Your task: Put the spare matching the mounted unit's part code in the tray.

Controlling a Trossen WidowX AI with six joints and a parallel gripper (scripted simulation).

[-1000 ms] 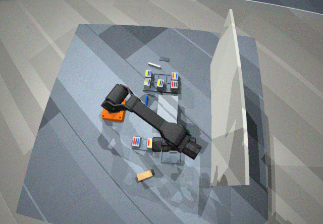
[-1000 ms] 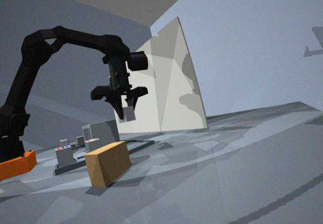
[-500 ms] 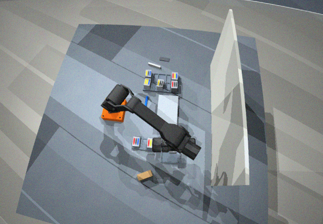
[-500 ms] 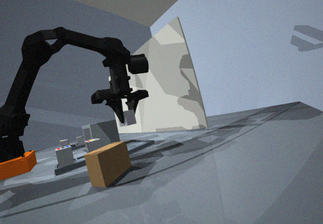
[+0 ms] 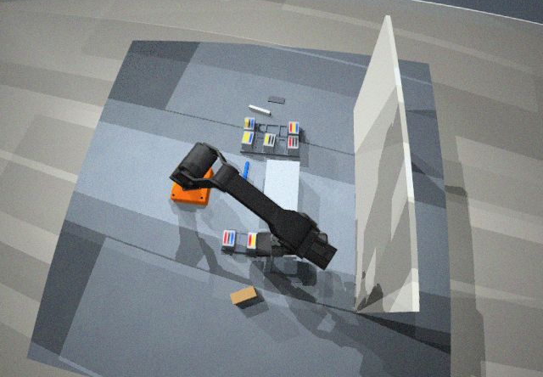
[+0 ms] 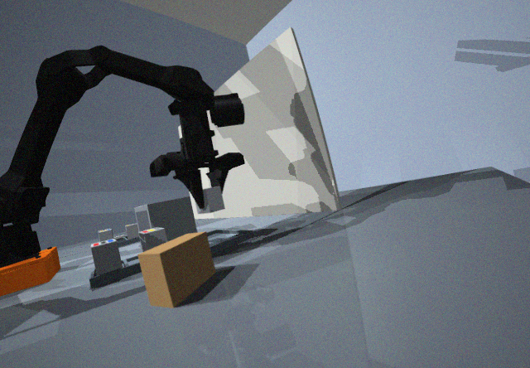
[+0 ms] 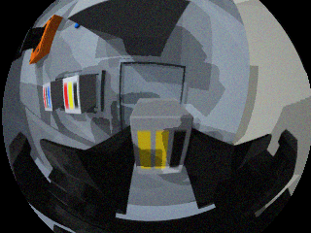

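The tray lies 70 mm below my gripper tip, 10 mm to the left of it and 10 mm behind it. From my gripper tip the other things lie so: tan cardboard block: 140 mm behind, 110 mm to the right, 40 mm below; mounted unit: 200 mm to the left, 20 mm below; spare: 20 mm above.
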